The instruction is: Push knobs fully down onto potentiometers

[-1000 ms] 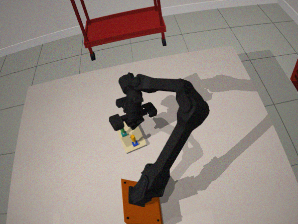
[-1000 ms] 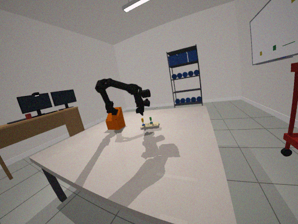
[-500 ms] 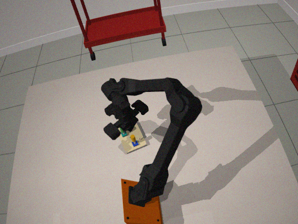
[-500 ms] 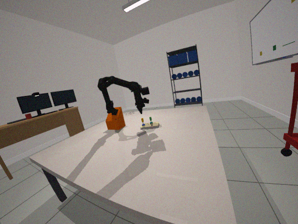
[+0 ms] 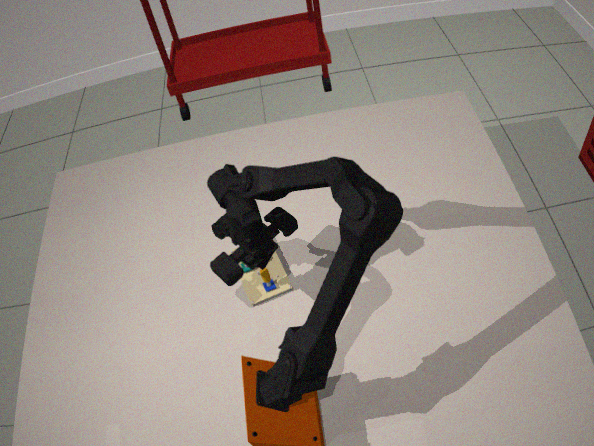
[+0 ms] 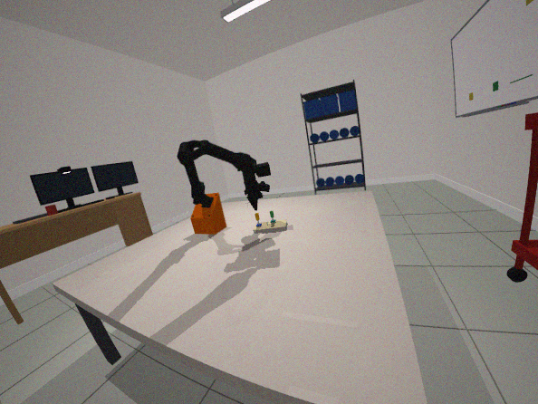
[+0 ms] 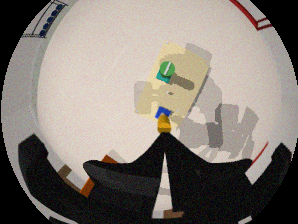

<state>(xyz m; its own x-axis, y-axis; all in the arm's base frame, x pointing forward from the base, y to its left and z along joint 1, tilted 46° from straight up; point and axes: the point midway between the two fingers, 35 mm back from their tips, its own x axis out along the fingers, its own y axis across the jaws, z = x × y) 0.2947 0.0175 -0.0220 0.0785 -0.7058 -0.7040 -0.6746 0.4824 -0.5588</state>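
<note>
Right now my gripper tip is 40 mm above the orange knob. Also, from my gripper tip: green knob: 50 mm ahead, 50 mm to the left, 30 mm below.
</note>
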